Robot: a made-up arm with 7 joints.
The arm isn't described. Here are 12 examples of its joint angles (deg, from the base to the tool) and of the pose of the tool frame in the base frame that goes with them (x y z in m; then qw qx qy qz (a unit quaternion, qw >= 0)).
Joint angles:
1: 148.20 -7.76 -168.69 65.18 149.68 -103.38 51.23
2: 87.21 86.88 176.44 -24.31 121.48 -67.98 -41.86
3: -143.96 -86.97 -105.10 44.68 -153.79 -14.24 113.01
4: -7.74 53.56 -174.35 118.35 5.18 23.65 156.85
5: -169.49 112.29 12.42 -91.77 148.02 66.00 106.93
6: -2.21 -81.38 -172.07 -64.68 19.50 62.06 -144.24
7: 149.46 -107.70 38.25 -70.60 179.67 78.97 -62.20
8: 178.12 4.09 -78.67 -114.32 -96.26 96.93 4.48
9: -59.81 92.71 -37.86 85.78 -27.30 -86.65 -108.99
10: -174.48 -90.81 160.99 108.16 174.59 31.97 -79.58
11: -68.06 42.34 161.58 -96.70 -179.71 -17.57 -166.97
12: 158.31 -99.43 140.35 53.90 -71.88 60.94 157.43
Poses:
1: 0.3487 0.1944 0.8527 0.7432 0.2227 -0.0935 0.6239
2: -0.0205 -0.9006 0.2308 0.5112 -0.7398 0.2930 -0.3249
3: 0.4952 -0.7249 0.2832 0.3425 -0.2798 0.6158 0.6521
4: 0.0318 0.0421 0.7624 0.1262 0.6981 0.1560 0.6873
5: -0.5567 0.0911 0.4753 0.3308 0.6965 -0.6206 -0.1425
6: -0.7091 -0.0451 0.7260 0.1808 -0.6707 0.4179 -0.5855
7: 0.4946 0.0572 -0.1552 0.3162 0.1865 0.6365 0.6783
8: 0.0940 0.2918 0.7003 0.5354 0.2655 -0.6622 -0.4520
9: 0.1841 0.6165 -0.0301 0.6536 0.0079 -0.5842 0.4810
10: 0.4564 0.0873 -0.0990 0.6809 0.1775 0.0031 -0.7105
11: 0.1164 0.6437 0.4105 0.6198 0.3573 -0.3583 0.5999
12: 0.5491 0.5061 -0.0292 0.5656 0.4767 0.5647 -0.3660
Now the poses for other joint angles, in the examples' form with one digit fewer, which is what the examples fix.
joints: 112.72 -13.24 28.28 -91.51 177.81 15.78 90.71
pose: 0.349 0.379 0.700 0.787 0.444 -0.249 -0.348
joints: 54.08 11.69 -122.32 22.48 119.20 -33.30 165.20
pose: 0.137 0.019 1.215 0.151 0.234 0.919 -0.279
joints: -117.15 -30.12 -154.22 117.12 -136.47 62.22 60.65
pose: 0.136 -0.500 0.483 0.697 -0.621 -0.208 0.292
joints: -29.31 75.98 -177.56 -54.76 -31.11 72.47 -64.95
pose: 0.764 0.365 0.247 0.368 0.574 -0.626 -0.379
